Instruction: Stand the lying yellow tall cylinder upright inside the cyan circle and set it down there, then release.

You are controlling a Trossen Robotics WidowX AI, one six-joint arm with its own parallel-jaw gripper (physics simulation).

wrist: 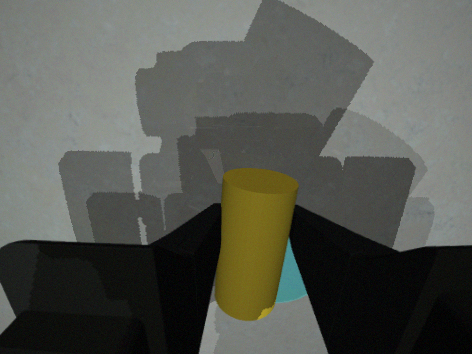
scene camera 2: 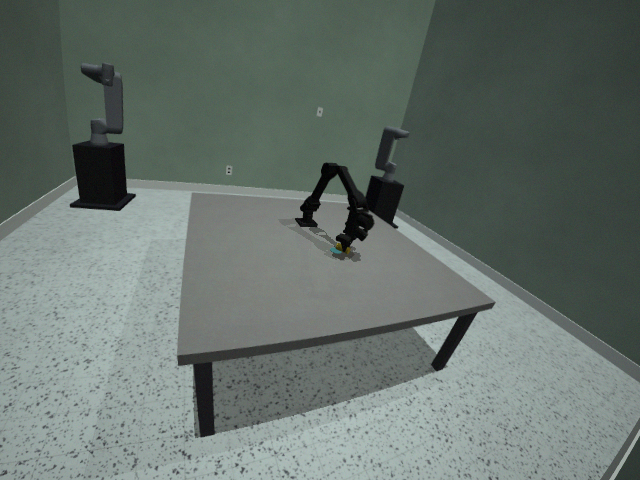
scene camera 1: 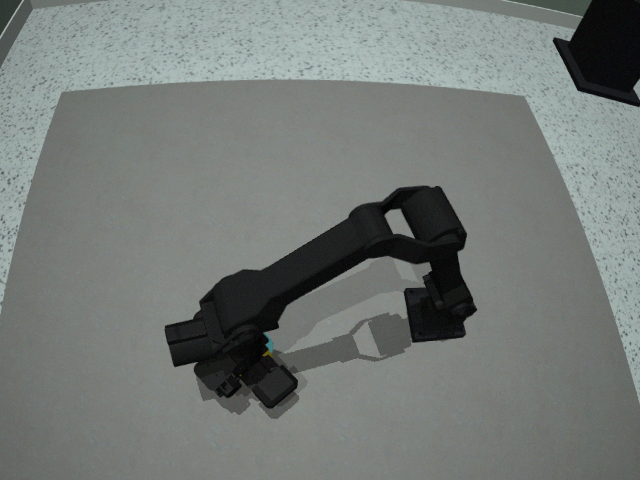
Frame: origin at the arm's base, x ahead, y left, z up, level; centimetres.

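Where they show: gripper, fingertip midpoint: [wrist: 254, 212] [scene camera 2: 345, 250]; arm's base, link origin: [scene camera 2: 307, 220] [scene camera 1: 438, 314].
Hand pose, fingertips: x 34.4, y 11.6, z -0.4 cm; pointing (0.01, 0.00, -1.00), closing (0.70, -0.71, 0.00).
Note:
Things, the pixels of their top centre, and the offset from my fingertips. "pt": a spot on its surface instead. Level surfaces: height alone.
- yellow cylinder, top centre: [wrist: 255, 265] [scene camera 1: 251, 358] [scene camera 2: 343, 245] dz +2.1, dx -1.1, dy -0.9 cm
- cyan circle, surface spot: [wrist: 291, 280] [scene camera 1: 258, 339] [scene camera 2: 333, 250] pt dz -1.0, dx -1.8, dy -5.5 cm
- grey table, surface height: dz -1.1 cm
The yellow cylinder [scene camera 1: 267, 354] [scene camera 2: 339, 246] [wrist: 255, 245] is on its side between the two fingers, its long axis running up and down the wrist view, with one round end face showing. My gripper [scene camera 1: 253, 364] [scene camera 2: 344, 248] [wrist: 254, 212] is shut on it, one black finger against each long side, low over the table. Whether the cylinder touches the table cannot be told. The cyan circle [scene camera 1: 268, 342] [scene camera 2: 335, 250] [wrist: 291, 280] is flat on the table, partly hidden by the cylinder and the right finger in the wrist view, and mostly hidden by the arm in scene camera 1.
The grey table [scene camera 1: 289, 155] [scene camera 2: 289, 304] carries the arm's base [scene camera 1: 436, 328] [scene camera 2: 306, 222]. Two grey robot arms on black pedestals [scene camera 2: 100, 173] [scene camera 2: 385, 193] stand on the floor beyond the table. The arm's shadows fall around the cylinder.

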